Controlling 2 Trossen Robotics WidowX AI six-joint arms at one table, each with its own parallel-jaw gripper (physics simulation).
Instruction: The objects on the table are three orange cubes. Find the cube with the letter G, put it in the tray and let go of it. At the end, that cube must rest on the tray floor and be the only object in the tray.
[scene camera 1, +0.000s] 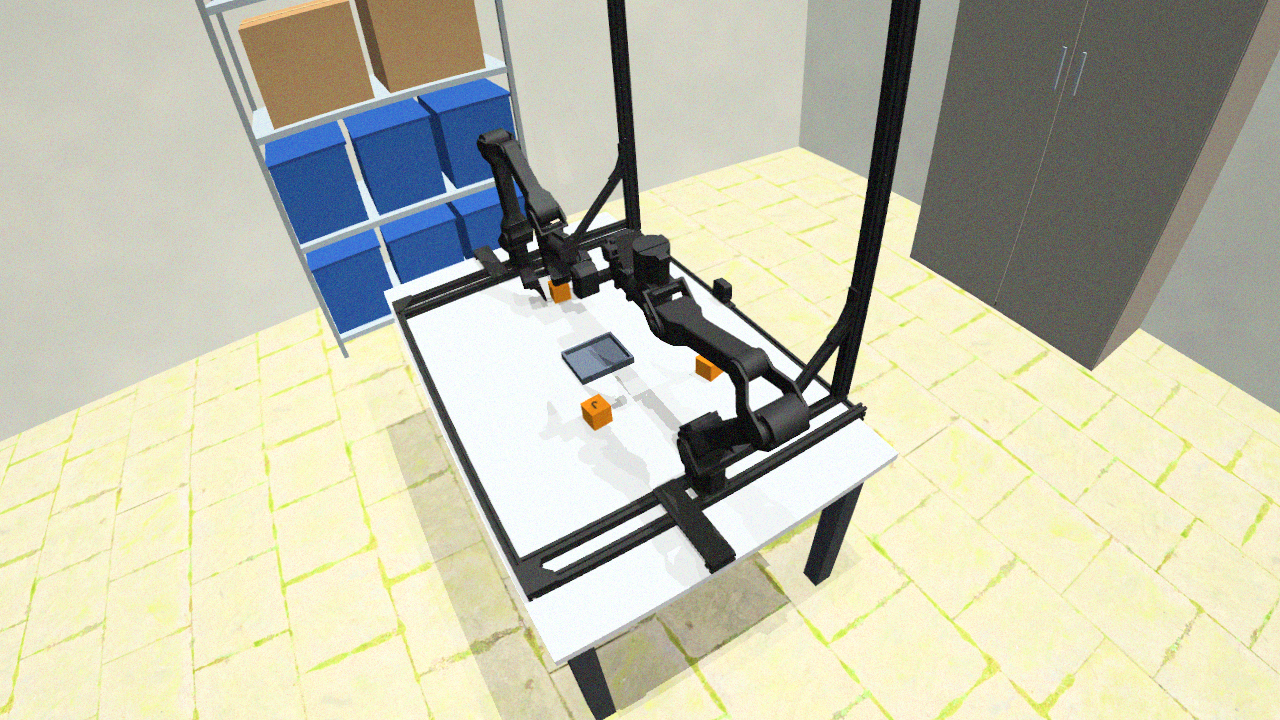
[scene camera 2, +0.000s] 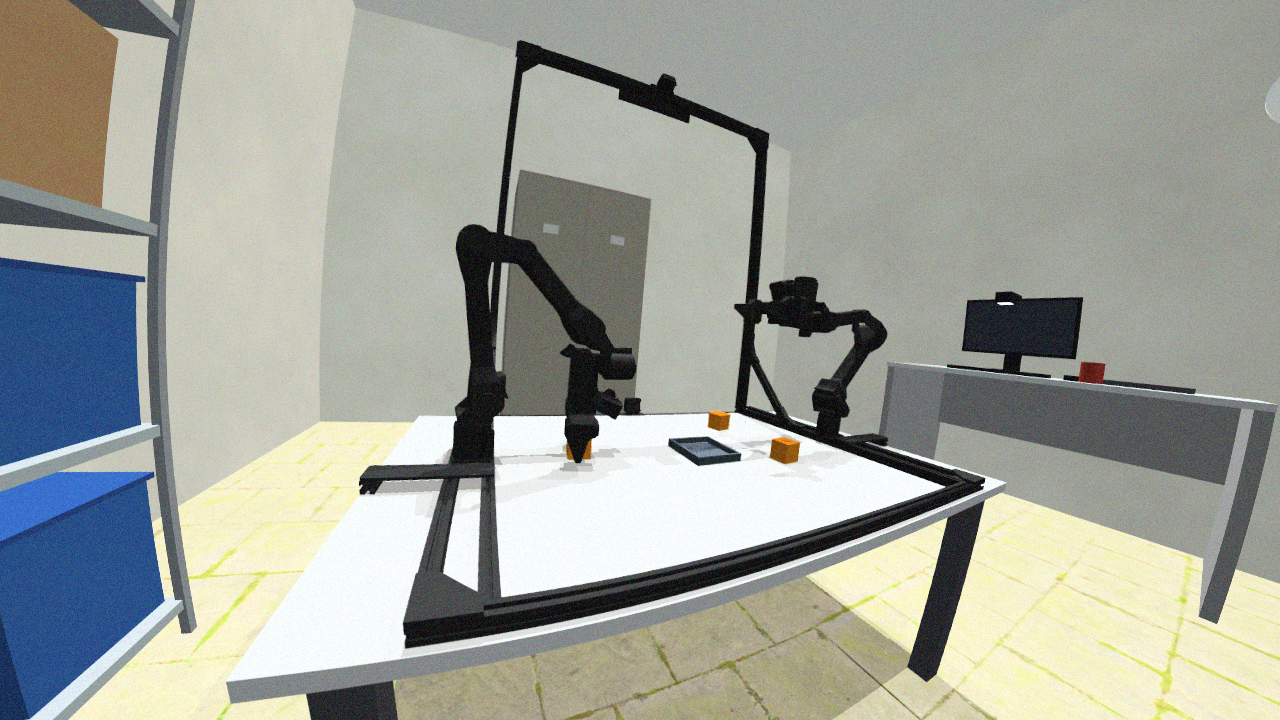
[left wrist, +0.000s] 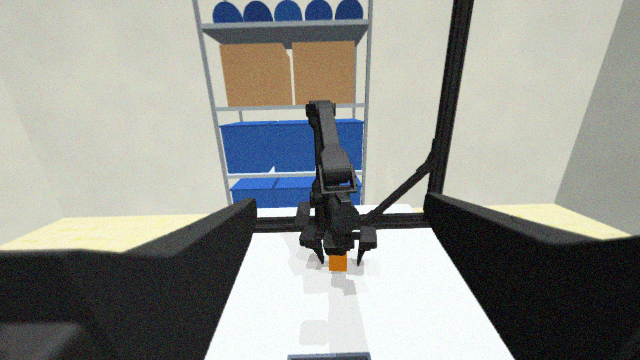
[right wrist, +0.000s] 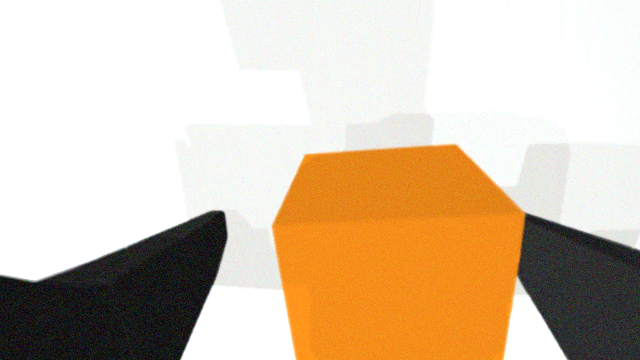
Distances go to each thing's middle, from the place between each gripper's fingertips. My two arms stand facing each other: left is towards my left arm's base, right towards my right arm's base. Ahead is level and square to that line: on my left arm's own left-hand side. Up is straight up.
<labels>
Now: the tray (scene camera 1: 602, 355) 40 mm ahead of my right hand, 280 mm to the left of it and 10 mm above it.
Now: left hand 340 mm above the tray and 80 mm to the left of it.
</labels>
